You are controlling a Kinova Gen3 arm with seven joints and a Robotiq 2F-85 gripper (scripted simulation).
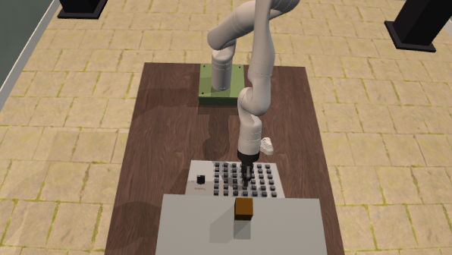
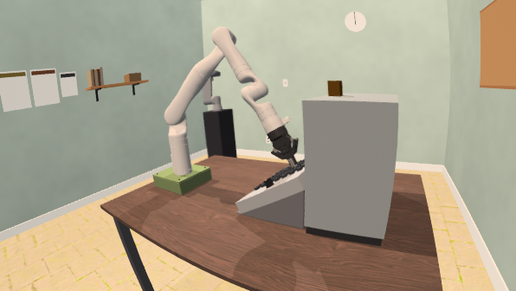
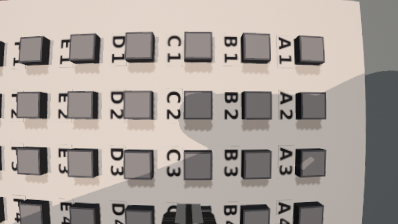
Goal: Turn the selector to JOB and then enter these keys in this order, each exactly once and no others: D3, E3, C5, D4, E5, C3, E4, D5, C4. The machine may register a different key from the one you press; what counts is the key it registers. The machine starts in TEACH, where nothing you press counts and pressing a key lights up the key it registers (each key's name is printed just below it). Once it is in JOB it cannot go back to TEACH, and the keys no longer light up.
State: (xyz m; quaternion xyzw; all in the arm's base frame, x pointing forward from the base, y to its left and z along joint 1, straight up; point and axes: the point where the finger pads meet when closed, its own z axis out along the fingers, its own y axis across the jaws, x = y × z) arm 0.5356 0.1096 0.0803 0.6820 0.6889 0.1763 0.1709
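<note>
Right now the C4 key is 20 mm below my hand and 20 mm ahead of it. Also, from my hand: C5 key (40 mm to the right, 20 mm below, 10 mm ahead); C3 key (30 mm to the left, 20 mm below, 10 mm ahead); D4 key (30 mm below, 20 mm behind).
</note>
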